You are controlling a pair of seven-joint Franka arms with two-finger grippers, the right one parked.
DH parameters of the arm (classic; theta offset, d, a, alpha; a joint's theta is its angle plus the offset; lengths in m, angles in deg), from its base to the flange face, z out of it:
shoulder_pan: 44.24 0.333 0 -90
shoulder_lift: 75.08 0 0 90
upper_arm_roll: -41.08 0.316 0.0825 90
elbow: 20.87 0 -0.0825 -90
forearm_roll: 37.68 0.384 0 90
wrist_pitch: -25.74 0 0.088 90
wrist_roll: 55.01 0.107 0 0
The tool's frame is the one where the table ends.
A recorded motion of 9 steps. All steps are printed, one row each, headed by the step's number.
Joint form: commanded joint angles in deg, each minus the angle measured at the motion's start. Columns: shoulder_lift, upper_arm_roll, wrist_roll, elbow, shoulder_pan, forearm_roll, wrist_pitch.
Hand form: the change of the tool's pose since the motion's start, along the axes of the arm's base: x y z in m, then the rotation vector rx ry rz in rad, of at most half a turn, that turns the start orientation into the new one. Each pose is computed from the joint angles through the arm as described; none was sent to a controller.
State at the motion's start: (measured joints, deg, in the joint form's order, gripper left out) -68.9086 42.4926 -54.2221 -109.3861 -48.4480 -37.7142 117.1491
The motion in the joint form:
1: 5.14 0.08 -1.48 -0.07 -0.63 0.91 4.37
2: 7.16 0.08 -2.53 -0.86 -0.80 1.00 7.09
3: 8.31 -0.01 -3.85 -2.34 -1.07 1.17 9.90
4: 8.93 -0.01 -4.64 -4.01 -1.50 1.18 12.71
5: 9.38 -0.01 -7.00 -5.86 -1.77 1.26 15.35
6: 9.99 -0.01 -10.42 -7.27 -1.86 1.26 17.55
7: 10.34 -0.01 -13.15 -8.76 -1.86 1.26 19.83
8: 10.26 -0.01 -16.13 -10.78 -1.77 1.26 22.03
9: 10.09 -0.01 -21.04 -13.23 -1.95 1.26 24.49
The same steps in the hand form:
1: 0.0279 -0.0063 -0.0483 0.0205 0.0133 0.0133
2: 0.0382 -0.0088 -0.0729 0.0241 0.0143 0.0274
3: 0.0434 -0.0129 -0.0938 0.0281 0.0105 0.0425
4: 0.0460 -0.0179 -0.1105 0.0283 0.0011 0.0477
5: 0.0468 -0.0209 -0.1269 0.0311 -0.0057 0.0828
6: 0.0480 -0.0221 -0.1421 0.0338 -0.0099 0.1400
7: 0.0482 -0.0222 -0.1549 0.0348 -0.0183 0.1868
8: 0.0455 -0.0210 -0.1673 0.0361 -0.0236 0.2397
9: 0.0409 -0.0226 -0.1816 0.0387 -0.0280 0.3214

